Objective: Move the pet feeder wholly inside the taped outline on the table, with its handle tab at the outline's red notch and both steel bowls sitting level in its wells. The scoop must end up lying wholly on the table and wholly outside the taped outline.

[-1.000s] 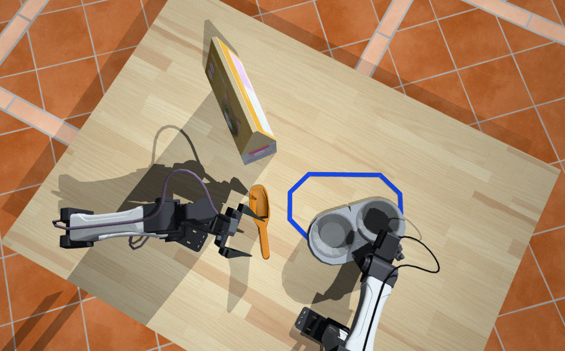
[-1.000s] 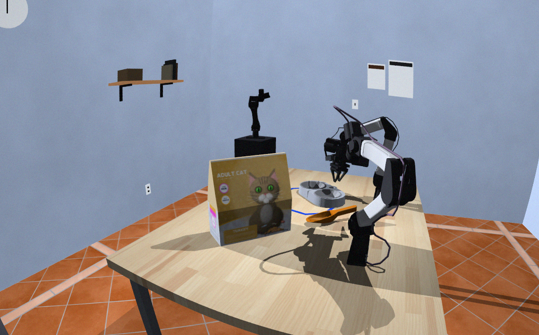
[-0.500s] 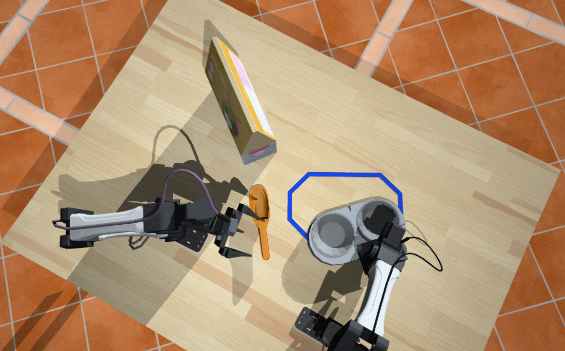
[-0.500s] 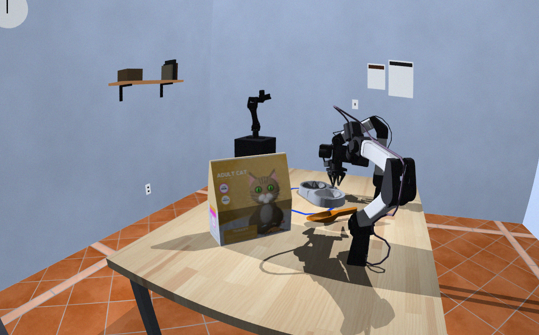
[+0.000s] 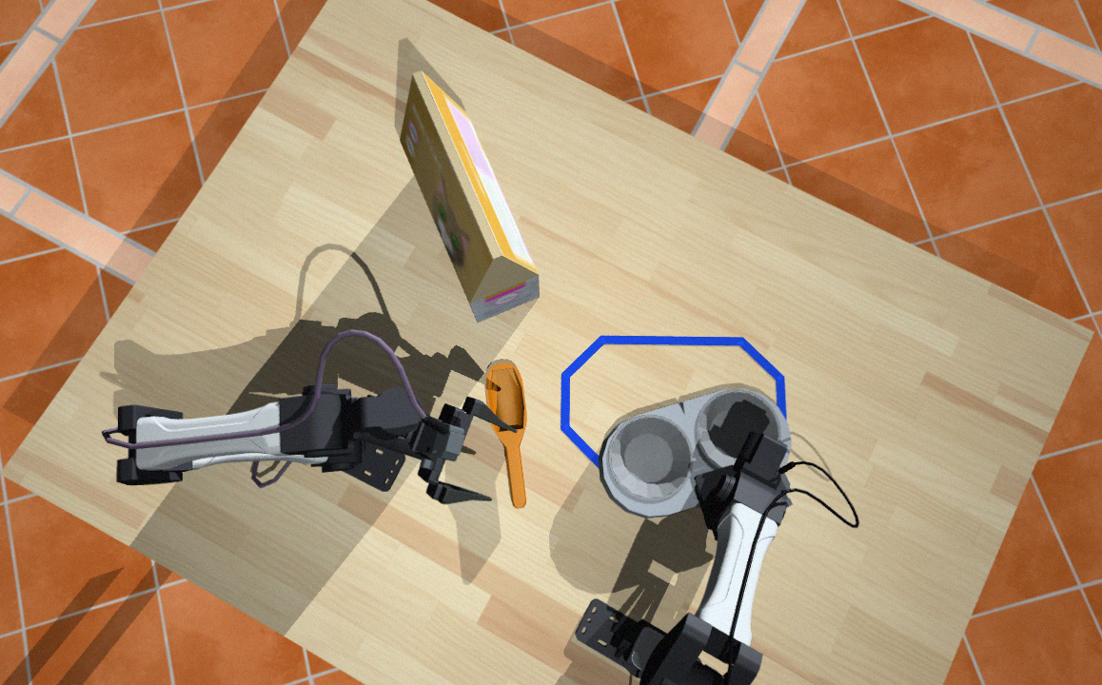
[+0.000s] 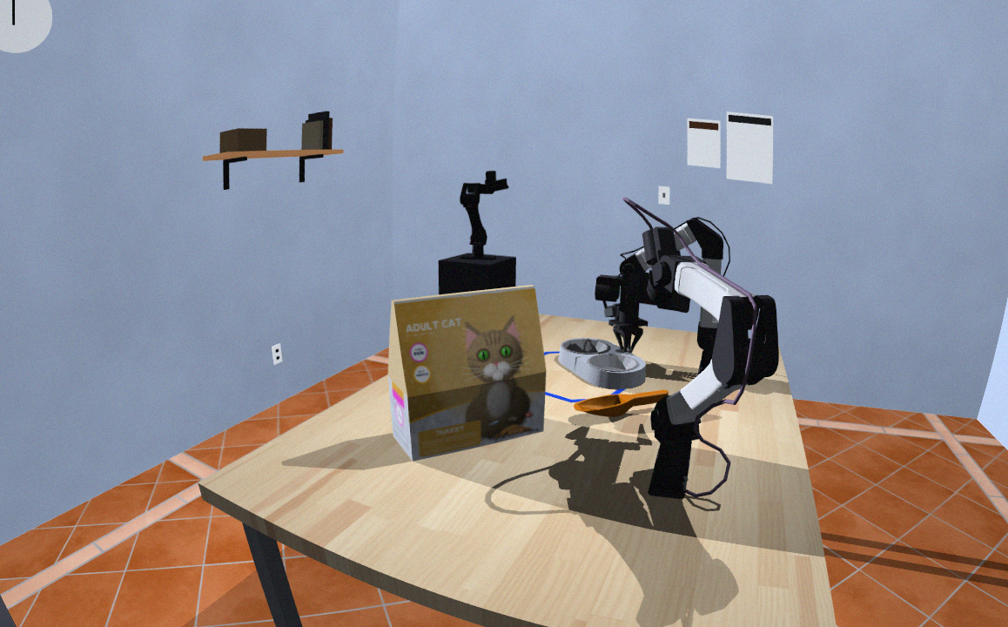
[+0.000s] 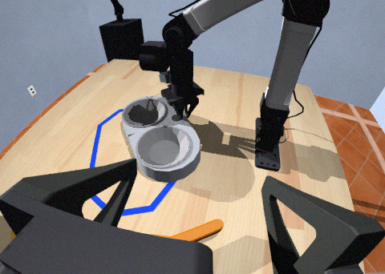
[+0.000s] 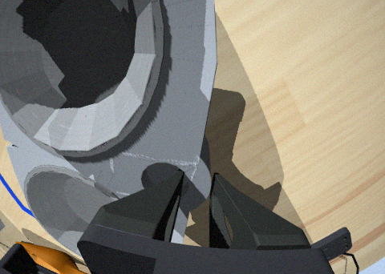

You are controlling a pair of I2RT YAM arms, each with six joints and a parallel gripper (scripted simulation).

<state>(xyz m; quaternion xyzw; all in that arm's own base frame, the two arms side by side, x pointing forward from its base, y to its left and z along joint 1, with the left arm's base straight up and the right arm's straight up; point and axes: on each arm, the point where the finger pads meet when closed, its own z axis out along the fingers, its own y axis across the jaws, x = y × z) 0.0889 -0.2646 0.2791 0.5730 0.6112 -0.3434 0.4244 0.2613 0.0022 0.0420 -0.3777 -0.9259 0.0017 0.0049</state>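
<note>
The grey pet feeder is 6 cm to the left of my right hand, 5 cm ahead of it and 3 cm below it. Also, from my right hand: cat food box: 59 cm to the left, 18 cm ahead, 11 cm above; then blue taped outline: 14 cm to the left, 11 cm ahead, 4 cm below; then orange scoop: 35 cm to the left, 7 cm behind, 2 cm below.
</note>
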